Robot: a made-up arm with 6 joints.
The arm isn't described. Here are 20 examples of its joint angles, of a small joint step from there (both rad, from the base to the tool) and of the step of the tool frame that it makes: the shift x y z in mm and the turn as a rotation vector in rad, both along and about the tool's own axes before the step.
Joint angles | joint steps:
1: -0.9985 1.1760 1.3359 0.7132 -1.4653 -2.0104 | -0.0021 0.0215 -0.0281 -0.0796 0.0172 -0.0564
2: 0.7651 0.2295 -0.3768 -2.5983 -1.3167 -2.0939 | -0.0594 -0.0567 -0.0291 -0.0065 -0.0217 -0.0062
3: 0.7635 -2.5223 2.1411 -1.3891 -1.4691 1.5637 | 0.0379 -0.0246 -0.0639 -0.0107 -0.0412 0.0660
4: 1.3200 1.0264 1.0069 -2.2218 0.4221 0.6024 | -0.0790 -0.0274 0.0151 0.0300 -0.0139 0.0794
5: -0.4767 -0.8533 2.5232 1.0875 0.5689 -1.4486 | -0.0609 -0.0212 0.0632 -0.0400 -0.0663 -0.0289
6: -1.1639 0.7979 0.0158 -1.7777 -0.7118 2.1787 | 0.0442 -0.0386 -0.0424 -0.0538 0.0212 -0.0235
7: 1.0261 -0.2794 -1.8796 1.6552 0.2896 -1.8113 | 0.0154 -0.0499 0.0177 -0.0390 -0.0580 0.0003
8: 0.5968 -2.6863 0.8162 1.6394 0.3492 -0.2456 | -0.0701 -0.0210 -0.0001 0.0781 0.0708 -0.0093
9: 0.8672 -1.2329 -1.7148 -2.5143 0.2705 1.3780 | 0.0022 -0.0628 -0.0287 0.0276 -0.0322 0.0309
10: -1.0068 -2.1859 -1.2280 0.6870 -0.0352 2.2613 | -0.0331 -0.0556 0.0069 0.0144 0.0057 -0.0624
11: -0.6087 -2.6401 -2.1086 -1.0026 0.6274 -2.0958 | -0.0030 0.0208 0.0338 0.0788 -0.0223 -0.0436
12: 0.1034 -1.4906 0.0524 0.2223 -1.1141 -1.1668 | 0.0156 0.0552 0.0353 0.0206 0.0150 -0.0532
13: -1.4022 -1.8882 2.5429 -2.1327 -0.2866 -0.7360 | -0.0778 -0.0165 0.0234 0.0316 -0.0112 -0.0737
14: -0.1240 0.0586 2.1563 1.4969 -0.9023 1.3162 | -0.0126 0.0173 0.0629 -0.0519 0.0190 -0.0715
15: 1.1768 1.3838 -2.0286 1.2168 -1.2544 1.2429 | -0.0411 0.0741 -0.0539 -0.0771 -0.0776 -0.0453
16: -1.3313 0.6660 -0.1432 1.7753 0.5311 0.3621 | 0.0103 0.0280 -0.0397 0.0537 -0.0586 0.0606
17: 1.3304 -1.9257 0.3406 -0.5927 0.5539 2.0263 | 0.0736 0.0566 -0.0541 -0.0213 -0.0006 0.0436
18: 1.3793 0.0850 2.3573 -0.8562 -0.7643 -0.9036 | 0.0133 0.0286 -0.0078 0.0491 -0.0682 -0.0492
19: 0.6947 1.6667 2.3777 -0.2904 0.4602 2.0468 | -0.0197 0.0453 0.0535 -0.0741 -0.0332 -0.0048
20: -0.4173 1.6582 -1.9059 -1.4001 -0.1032 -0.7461 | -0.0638 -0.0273 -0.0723 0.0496 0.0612 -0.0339
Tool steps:
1: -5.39 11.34 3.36 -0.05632 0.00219 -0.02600
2: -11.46 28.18 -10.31 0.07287 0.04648 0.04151
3: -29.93 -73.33 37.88 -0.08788 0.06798 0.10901
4: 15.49 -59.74 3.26 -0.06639 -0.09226 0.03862
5: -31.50 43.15 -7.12 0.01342 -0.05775 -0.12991
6: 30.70 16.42 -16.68 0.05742 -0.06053 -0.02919
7: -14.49 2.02 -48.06 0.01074 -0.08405 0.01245
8: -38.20 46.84 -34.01 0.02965 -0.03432 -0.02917
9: 27.50 -7.11 -45.55 -0.00960 -0.05252 0.04869
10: 7.40 25.41 29.97 0.06752 0.03232 -0.08118
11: -9.13 -3.67 18.98 0.01647 0.04761 0.03890
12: 12.53 25.74 11.09 0.00070 0.02259 -0.02636
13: 2.49 24.21 -5.75 -0.00770 -0.00130 0.01800
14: 2.18 2.95 38.16 0.09403 0.07942 -0.01115
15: -22.52 34.85 -24.51 -0.07383 -0.06971 -0.07562
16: 48.42 -77.59 -37.85 -0.03950 -0.09022 0.13754
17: -38.29 -56.33 44.11 -0.10002 0.09111 0.02051
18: -0.49 38.56 -51.33 0.12071 -0.06871 -0.03532
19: 8.77 34.42 -2.24 0.05187 0.00275 -0.03308
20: -26.11 60.14 -27.06 0.11956 -0.01718 -0.12337
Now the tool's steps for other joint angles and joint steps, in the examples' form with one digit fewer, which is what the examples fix.
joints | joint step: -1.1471 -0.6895 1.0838 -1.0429 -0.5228 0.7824 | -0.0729 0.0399 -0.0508 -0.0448 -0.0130 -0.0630
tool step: -64.2 8.0 83.1 -0.0280 0.1039 -0.0530
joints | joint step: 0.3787 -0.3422 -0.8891 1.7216 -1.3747 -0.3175 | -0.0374 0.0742 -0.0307 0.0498 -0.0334 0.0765
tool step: -4.4 -38.8 -52.2 0.0159 -0.0792 -0.0285
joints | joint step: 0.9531 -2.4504 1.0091 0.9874 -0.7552 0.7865 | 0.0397 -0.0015 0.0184 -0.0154 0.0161 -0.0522
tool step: -11.3 12.9 -20.6 0.0659 0.0147 -0.0392
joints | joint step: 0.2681 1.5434 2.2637 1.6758 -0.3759 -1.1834 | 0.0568 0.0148 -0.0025 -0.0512 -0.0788 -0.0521
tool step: -17.4 24.6 -18.7 -0.0032 -0.0870 -0.0306
